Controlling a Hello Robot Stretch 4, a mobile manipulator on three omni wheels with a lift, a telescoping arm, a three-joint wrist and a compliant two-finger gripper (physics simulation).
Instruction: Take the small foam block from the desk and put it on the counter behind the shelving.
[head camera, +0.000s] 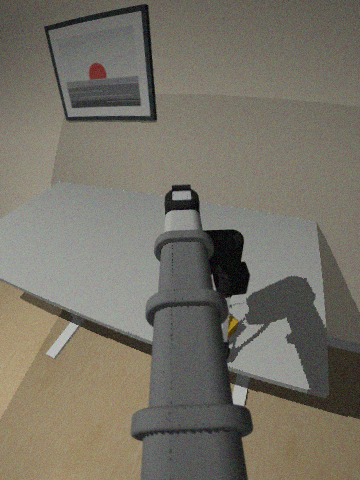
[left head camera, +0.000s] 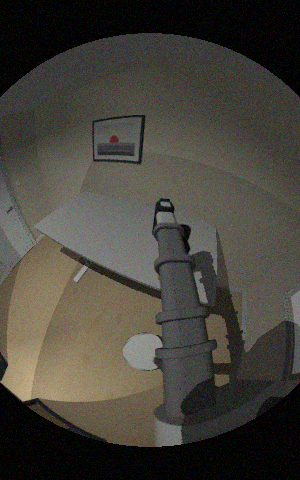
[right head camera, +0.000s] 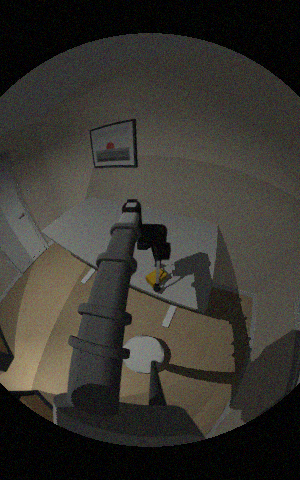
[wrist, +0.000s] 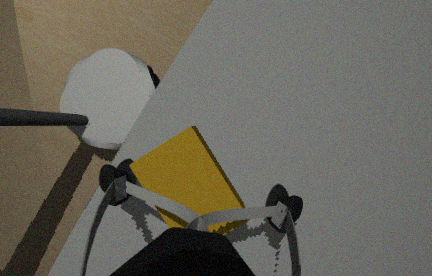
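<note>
The foam block is a flat yellow piece on the grey-white desk, near the desk's edge. In the head view a small part of the block shows beside the arm. My gripper is open in the wrist view, with the block partly between its fingers. The left fingertip is close to the block's left corner; whether they touch is unclear. The right fingertip is apart from the block, over bare desk. The finger linkage hides the block's near end. The counter and shelving cannot be made out.
A round white seat or disc is beyond the desk's edge, over the wooden floor. A framed picture hangs on the wall behind the desk. A pale door is at the far left. My arm extends over the desk.
</note>
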